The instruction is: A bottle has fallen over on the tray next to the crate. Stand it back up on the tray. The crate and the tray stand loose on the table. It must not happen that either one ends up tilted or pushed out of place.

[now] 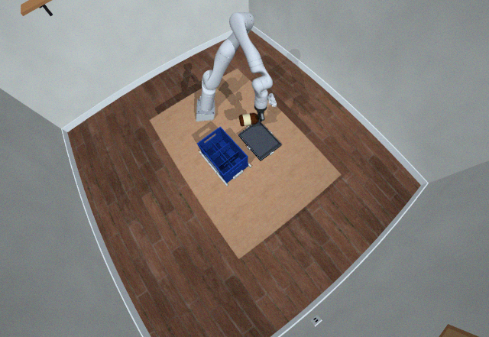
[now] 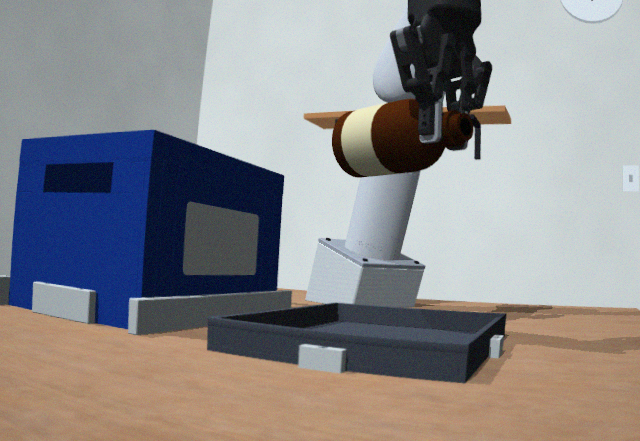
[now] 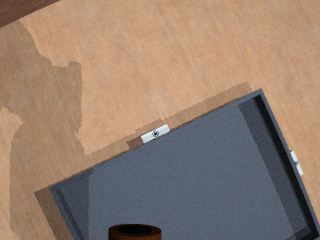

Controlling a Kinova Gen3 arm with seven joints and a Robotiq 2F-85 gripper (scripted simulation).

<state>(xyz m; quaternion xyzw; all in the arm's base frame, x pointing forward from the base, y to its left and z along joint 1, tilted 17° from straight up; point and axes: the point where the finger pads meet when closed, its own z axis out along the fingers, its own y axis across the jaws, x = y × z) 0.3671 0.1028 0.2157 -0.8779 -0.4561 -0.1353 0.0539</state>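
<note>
Now: the brown bottle 40 mm to the right of my hand and 30 mm behind it. From my hand the other things lie so: blue crate: 320 mm to the right, 120 mm below, 20 mm behind; then tray: 190 mm below, 50 mm ahead, 40 mm to the right.
</note>
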